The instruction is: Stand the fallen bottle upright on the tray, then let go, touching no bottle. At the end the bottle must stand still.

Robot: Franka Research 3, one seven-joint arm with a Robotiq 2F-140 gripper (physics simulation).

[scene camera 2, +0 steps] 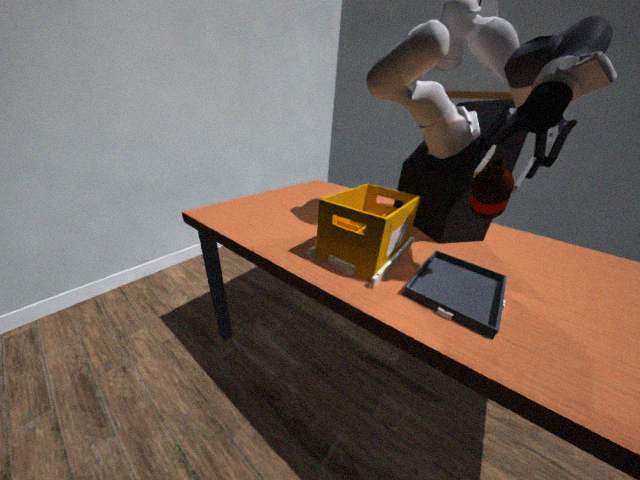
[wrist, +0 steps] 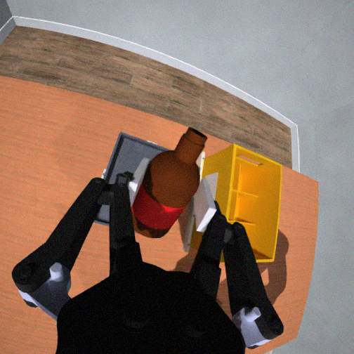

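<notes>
A brown bottle [scene camera 2: 492, 187] [wrist: 172, 182] with a red band is held in the air, its neck up in the scene view, nearly upright with a slight tilt. My gripper [scene camera 2: 500, 173] [wrist: 172, 178] is shut on the bottle, with one pale finger pad on each side of its body. The dark grey tray [scene camera 2: 454, 284] [wrist: 131, 150] lies flat on the table, well below the bottle. In the wrist view the bottle and a finger hide part of the tray.
A yellow crate [scene camera 2: 348, 235] [wrist: 270, 210] with inner dividers stands beside the tray, with pale strips around its base. The wooden table [scene camera 2: 568, 310] [wrist: 45, 150] has its long edge near the tray. The robot's dark base stands behind the table.
</notes>
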